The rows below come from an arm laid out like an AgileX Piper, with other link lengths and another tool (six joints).
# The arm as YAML. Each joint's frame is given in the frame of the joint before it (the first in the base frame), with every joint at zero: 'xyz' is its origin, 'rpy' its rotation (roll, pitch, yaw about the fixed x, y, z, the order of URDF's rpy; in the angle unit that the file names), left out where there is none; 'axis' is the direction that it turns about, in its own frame. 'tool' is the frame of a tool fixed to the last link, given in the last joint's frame.
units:
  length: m
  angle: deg
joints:
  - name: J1
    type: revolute
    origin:
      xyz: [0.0, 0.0, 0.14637]
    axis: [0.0, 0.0, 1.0]
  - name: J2
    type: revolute
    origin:
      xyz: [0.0, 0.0, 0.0]
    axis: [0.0, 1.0, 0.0]
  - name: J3
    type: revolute
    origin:
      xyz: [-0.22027, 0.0, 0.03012]
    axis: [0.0, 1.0, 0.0]
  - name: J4
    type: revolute
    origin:
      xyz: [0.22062, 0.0, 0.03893]
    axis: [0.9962, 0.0, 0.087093]
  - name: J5
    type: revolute
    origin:
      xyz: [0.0, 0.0, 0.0]
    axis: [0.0, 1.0, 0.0]
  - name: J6
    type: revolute
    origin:
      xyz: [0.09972, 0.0, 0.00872]
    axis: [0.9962, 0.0, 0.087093]
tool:
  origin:
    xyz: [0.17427, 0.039, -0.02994]
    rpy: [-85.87, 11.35, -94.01]
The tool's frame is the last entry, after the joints.
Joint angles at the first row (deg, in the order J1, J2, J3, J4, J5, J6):
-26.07 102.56 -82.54 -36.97 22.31 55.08
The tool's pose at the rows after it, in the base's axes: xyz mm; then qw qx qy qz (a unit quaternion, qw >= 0):
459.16 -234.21 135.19 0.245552 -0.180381 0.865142 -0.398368
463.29 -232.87 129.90 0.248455 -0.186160 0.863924 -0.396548
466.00 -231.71 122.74 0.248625 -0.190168 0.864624 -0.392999
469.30 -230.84 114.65 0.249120 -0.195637 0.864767 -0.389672
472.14 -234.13 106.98 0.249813 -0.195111 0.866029 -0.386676
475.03 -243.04 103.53 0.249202 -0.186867 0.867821 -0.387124
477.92 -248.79 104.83 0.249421 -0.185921 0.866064 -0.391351
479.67 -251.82 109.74 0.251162 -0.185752 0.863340 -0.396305
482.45 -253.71 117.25 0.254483 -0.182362 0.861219 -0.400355
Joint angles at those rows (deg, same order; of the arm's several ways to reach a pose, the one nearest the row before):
-26.07 103.51 -82.54 -36.97 21.35 55.11
-26.07 104.55 -82.59 -37.17 20.10 55.11
-26.07 105.65 -82.59 -37.31 19.20 55.24
-26.14 106.98 -82.68 -37.50 18.05 55.24
-26.67 108.61 -83.17 -37.59 16.90 55.46
-27.46 110.47 -84.87 -37.73 16.67 56.00
-27.84 111.49 -86.36 -37.73 16.67 55.60
-27.97 111.61 -87.25 -37.73 16.82 55.24
-27.87 111.61 -88.52 -37.37 17.47 54.99

